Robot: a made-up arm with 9 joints. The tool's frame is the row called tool.
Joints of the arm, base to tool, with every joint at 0 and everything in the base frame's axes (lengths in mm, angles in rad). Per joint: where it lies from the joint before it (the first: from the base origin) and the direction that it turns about. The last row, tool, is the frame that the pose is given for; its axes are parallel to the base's.
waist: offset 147 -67 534 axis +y
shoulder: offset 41 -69 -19 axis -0.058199 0.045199 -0.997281
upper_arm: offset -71 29 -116 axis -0.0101 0.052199 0.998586
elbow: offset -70 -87 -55 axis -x
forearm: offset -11 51 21 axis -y
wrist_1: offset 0 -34 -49 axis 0.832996 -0.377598 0.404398
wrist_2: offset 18 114 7 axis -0.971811 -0.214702 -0.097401
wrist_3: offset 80 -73 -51 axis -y
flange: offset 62 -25 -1 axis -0.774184 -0.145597 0.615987
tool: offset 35 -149 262
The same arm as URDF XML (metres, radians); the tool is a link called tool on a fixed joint. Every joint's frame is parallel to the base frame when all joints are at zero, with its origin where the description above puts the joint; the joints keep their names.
<robot name="arm">
  <joint name="tool_fixed" type="fixed">
    <parent link="link9"/>
    <child link="tool"/>
    <origin xyz="0.0350 -0.1490 0.2620" rpy="0.0000 0.0000 0.0000"/>
  </joint>
  <joint name="flange" type="continuous">
    <parent link="link8"/>
    <child link="link9"/>
    <origin xyz="0.0620 -0.0250 -0.0010" rpy="0.0000 0.0000 0.0000"/>
    <axis xyz="-0.774184 -0.145597 0.615987"/>
  </joint>
  <joint name="wrist_3" type="continuous">
    <parent link="link7"/>
    <child link="link8"/>
    <origin xyz="0.0800 -0.0730 -0.0510" rpy="0.0000 0.0000 0.0000"/>
    <axis xyz="0 -1 0"/>
  </joint>
  <joint name="wrist_2" type="continuous">
    <parent link="link6"/>
    <child link="link7"/>
    <origin xyz="0.0180 0.1140 0.0070" rpy="0.0000 0.0000 0.0000"/>
    <axis xyz="-0.971811 -0.214702 -0.097401"/>
  </joint>
  <joint name="wrist_1" type="continuous">
    <parent link="link5"/>
    <child link="link6"/>
    <origin xyz="0.0000 -0.0340 -0.0490" rpy="0.0000 0.0000 0.0000"/>
    <axis xyz="0.832996 -0.377598 0.404398"/>
  </joint>
  <joint name="forearm" type="continuous">
    <parent link="link4"/>
    <child link="link5"/>
    <origin xyz="-0.0110 0.0510 0.0210" rpy="0.0000 0.0000 0.0000"/>
    <axis xyz="0 -1 0"/>
  </joint>
  <joint name="elbow" type="continuous">
    <parent link="link3"/>
    <child link="link4"/>
    <origin xyz="-0.0700 -0.0870 -0.0550" rpy="0.0000 0.0000 0.0000"/>
    <axis xyz="-1 0 0"/>
  </joint>
  <joint name="upper_arm" type="continuous">
    <parent link="link2"/>
    <child link="link3"/>
    <origin xyz="-0.0710 0.0290 -0.1160" rpy="0.0000 0.0000 0.0000"/>
    <axis xyz="-0.0101 0.052199 0.998586"/>
  </joint>
  <joint name="shoulder" type="continuous">
    <parent link="link1"/>
    <child link="link2"/>
    <origin xyz="0.0410 -0.0690 -0.0190" rpy="0.0000 0.0000 0.0000"/>
    <axis xyz="-0.058199 0.045199 -0.997281"/>
  </joint>
  <joint name="waist" type="continuous">
    <parent link="base_link"/>
    <child link="link1"/>
    <origin xyz="0.1470 -0.0670 0.5340" rpy="0.0000 0.0000 0.0000"/>
    <axis xyz="0 1 0"/>
  </joint>
  <link name="base_link"/>
  <link name="link1"/>
  <link name="link2"/>
  <link name="link3"/>
  <link name="link4"/>
  <link name="link5"/>
  <link name="link6"/>
  <link name="link7"/>
  <link name="link8"/>
  <link name="link9"/>
  <link name="tool"/>
</robot>

